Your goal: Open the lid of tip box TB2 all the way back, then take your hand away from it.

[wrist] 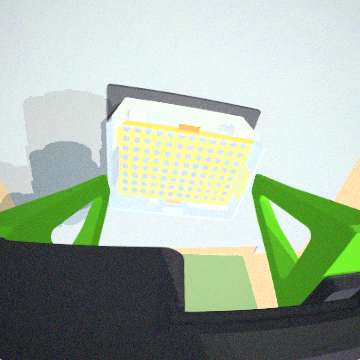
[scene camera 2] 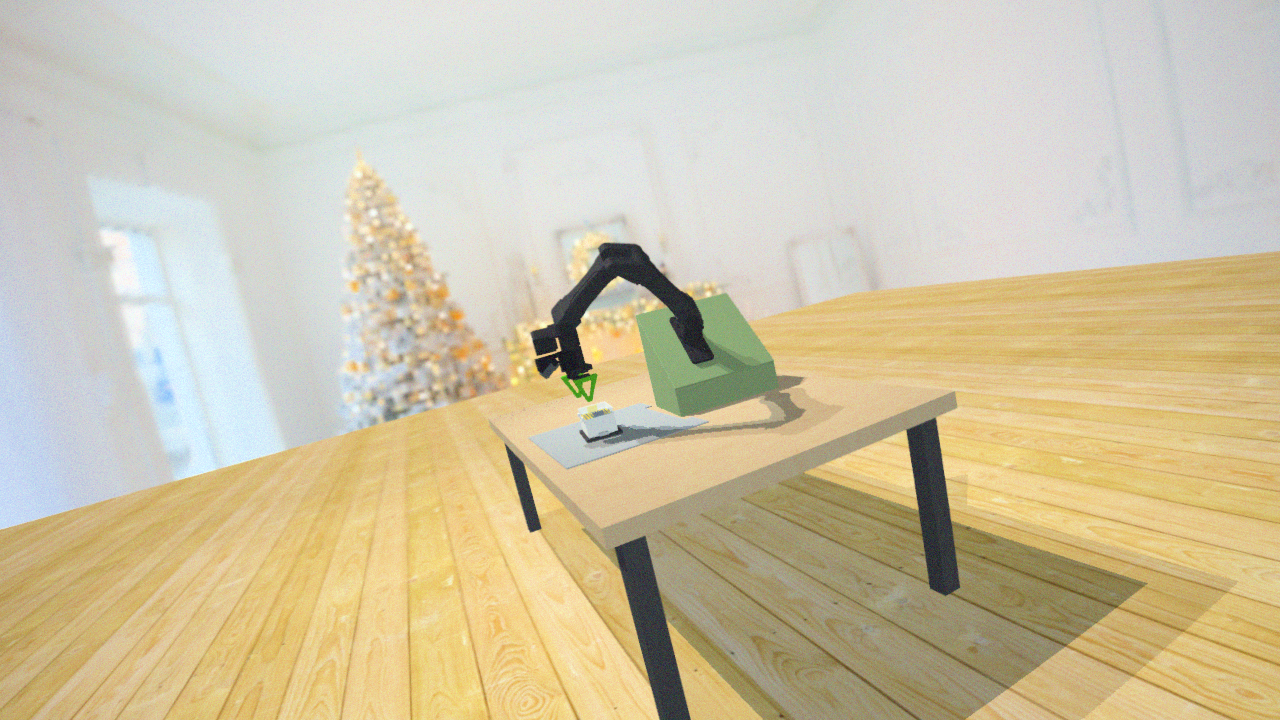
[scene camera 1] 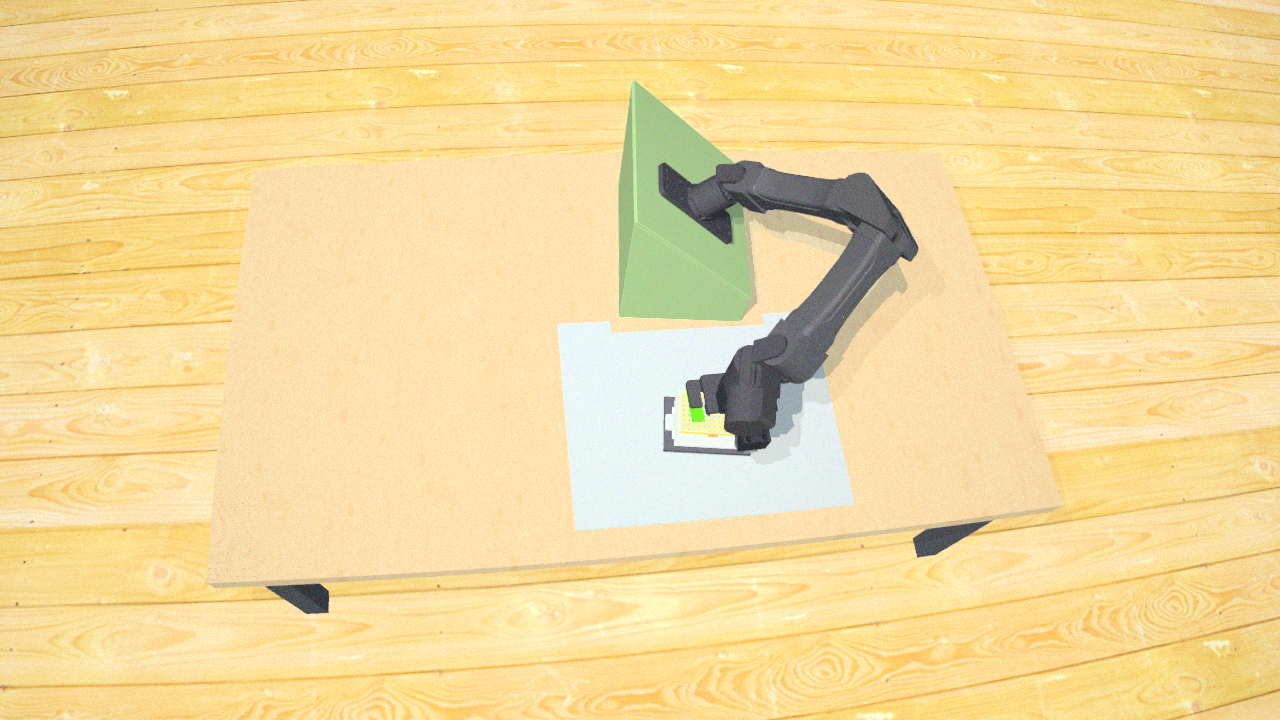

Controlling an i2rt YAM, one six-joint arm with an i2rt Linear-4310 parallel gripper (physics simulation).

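Observation:
A tip box with a white body and a yellow rack of holes stands upright in a dark holder. No TB2 label is readable. Its clear lid appears closed over the rack; its edges are faint. Orange tabs show at two edges of the rack in the wrist view. My gripper is open and empty, with green fingers pointing down above the box. In the wrist view the fingertips stand on either side of the box. In scene camera 1 the arm covers the box's right part.
The holder rests on a pale blue mat on a wooden table. A green wedge-shaped stand bears the arm's base behind the mat.

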